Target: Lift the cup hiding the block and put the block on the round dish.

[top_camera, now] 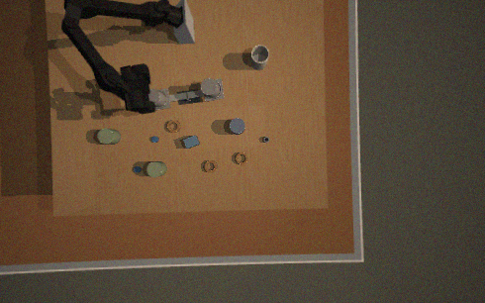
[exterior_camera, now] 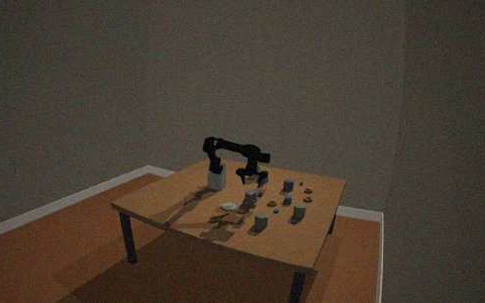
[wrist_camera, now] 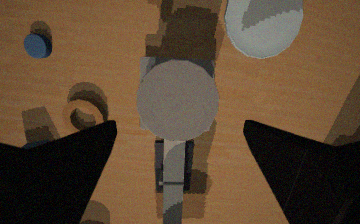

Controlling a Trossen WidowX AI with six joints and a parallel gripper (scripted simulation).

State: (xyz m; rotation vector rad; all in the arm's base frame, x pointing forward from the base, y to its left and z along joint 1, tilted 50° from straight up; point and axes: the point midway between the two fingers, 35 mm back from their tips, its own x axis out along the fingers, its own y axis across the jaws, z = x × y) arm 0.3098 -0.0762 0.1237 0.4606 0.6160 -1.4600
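The grey cup is 60 mm below my gripper tip and 20 mm to the right of it. Also, from my gripper tip: blue block 210 mm ahead, 140 mm to the left, 100 mm below; then pale round dish 120 mm below, 100 mm to the right, 100 mm behind.
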